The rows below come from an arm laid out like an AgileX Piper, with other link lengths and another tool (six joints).
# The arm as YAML. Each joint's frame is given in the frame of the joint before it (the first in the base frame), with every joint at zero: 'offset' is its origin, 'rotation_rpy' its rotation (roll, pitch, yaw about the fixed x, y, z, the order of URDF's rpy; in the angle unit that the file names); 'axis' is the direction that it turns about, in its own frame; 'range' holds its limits. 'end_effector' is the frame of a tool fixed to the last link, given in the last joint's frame.
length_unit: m
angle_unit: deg
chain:
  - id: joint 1
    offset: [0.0, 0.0, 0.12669]
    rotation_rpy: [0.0, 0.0, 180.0]
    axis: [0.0, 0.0, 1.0]
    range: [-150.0, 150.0]
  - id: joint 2
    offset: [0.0, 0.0, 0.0]
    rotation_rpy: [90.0, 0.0, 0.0]
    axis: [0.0, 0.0, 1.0]
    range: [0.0, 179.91]
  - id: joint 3
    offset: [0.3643, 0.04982, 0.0]
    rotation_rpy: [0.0, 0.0, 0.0]
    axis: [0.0, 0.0, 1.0]
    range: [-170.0, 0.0]
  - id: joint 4
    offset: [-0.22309, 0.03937, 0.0]
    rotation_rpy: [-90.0, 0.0, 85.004]
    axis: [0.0, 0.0, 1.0]
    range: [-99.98, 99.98]
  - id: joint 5
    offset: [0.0, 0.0, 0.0]
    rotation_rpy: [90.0, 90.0, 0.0]
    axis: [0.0, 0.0, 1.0]
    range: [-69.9, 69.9]
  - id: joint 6
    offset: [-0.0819, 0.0, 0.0]
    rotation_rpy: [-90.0, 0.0, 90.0]
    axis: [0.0, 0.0, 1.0]
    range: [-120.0, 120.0]
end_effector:
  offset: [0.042, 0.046, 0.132]
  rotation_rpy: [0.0, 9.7, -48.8]
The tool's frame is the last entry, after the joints.
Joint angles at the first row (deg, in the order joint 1, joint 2, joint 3, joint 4, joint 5, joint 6):
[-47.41 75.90 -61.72 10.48 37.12 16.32]
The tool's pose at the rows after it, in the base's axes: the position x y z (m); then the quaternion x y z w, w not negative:
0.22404 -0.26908 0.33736 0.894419 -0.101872 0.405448 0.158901
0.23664 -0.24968 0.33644 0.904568 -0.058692 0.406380 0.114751
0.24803 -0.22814 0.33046 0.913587 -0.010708 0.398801 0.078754
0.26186 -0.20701 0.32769 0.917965 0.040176 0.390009 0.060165
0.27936 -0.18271 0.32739 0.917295 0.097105 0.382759 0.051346
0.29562 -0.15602 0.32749 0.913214 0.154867 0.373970 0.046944
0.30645 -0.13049 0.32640 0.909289 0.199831 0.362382 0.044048
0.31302 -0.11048 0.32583 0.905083 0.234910 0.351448 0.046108
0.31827 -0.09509 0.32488 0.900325 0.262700 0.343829 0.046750
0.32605 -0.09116 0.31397 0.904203 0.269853 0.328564 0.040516
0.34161 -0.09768 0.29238 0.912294 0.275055 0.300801 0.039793
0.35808 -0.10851 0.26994 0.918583 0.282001 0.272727 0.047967
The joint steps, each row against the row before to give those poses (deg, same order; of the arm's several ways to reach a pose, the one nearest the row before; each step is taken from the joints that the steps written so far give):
[0.00 0.00 -3.00 4.93 6.53 -8.07]
[0.06 0.00 -1.52 5.56 5.84 -7.00]
[1.64 0.00 -0.06 2.53 4.07 -4.73]
[3.93 0.00 0.00 -0.38 1.64 -1.90]
[5.99 0.00 0.00 -1.89 -0.05 -0.26]
[6.85 0.00 0.00 -2.87 -0.47 0.81]
[6.71 0.00 0.00 -3.57 -0.20 2.55]
[5.63 0.00 0.00 -3.61 -0.11 2.72]
[4.09 0.19 0.00 -2.37 -0.06 1.58]
[1.46 1.91 0.00 -0.92 -0.12 0.87]
[0.22 4.16 0.00 -1.60 -1.19 0.15]
[0.00 4.45 0.00 -2.64 -1.97 0.34]

